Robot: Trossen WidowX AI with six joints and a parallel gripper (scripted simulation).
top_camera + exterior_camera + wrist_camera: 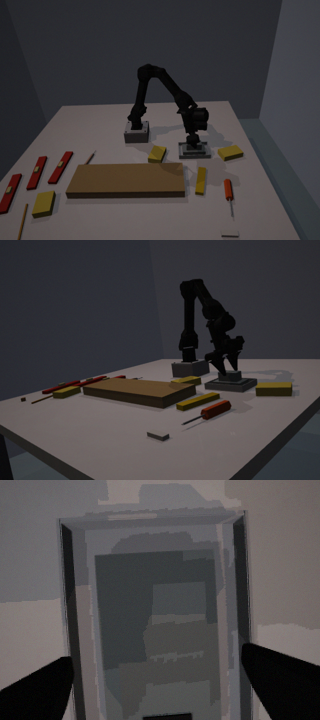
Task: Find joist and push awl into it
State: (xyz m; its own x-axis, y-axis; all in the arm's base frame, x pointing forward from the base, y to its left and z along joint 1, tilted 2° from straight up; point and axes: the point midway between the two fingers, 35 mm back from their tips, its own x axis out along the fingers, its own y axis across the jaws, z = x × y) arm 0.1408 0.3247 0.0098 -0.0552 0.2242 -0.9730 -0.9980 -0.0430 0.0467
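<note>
The stud finder lies 2 cm to the right of my gripper tip and 1 cm below it. Also, from my gripper tip: yellow bar (22 cm ahead, 5 cm below, 2 cm to the left); then grey tray (4 cm below); then orange screwdriver (35 cm ahead, 12 cm to the left, 4 cm below).
</note>
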